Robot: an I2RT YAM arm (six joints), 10 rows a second.
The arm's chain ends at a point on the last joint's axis. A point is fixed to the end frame.
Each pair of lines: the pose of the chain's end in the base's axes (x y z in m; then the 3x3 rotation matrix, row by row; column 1 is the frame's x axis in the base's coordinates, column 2 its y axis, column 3 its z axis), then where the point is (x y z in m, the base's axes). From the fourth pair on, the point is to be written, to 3 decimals.
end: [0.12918 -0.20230 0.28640], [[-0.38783 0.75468 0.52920], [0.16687 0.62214 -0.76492], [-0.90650 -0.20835 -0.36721]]
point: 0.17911 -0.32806 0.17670
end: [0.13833 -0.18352 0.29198], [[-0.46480 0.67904 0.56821], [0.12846 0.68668 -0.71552], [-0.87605 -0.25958 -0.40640]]
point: 0.19140 -0.30464 0.17860
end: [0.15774 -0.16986 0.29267], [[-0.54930 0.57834 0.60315], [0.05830 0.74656 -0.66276], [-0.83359 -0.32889 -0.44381]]
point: 0.21329 -0.28759 0.17693
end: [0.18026 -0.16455 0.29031], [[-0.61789 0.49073 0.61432], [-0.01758 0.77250 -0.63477], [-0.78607 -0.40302 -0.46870]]
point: 0.235 -0.283 0.175
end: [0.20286 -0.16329 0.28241], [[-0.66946 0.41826 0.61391], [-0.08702 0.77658 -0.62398], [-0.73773 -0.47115 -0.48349]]
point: 0.256 -0.284 0.168
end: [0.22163 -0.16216 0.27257], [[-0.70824 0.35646 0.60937], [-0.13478 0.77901 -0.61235], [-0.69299 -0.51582 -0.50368]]
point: 0.273 -0.284 0.159
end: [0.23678 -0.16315 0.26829], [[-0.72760 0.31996 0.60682], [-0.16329 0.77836 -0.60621], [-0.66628 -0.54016 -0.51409]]
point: 0.287 -0.285 0.155
